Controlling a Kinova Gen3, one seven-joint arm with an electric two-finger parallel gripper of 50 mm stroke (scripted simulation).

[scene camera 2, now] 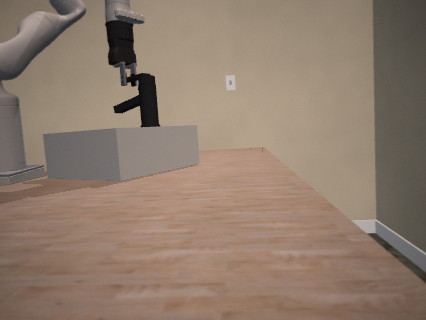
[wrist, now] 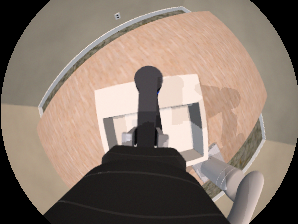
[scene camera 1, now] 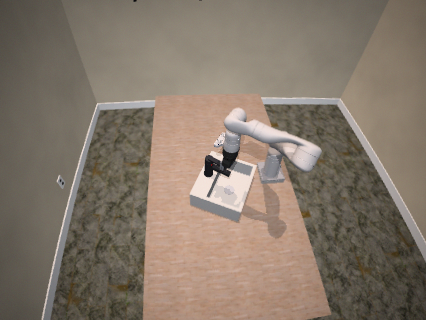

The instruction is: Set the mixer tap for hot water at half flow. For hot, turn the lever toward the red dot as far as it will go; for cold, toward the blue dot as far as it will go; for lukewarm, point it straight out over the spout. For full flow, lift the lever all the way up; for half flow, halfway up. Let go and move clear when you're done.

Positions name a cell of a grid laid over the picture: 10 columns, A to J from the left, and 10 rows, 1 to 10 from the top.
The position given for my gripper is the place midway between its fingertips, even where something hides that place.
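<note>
My gripper (scene camera 2: D3), (wrist: E6). Black mixer tap (scene camera 2: D4). Sink block (scene camera 2: C5), (wrist: G6), (scene camera 1: F7).
</note>
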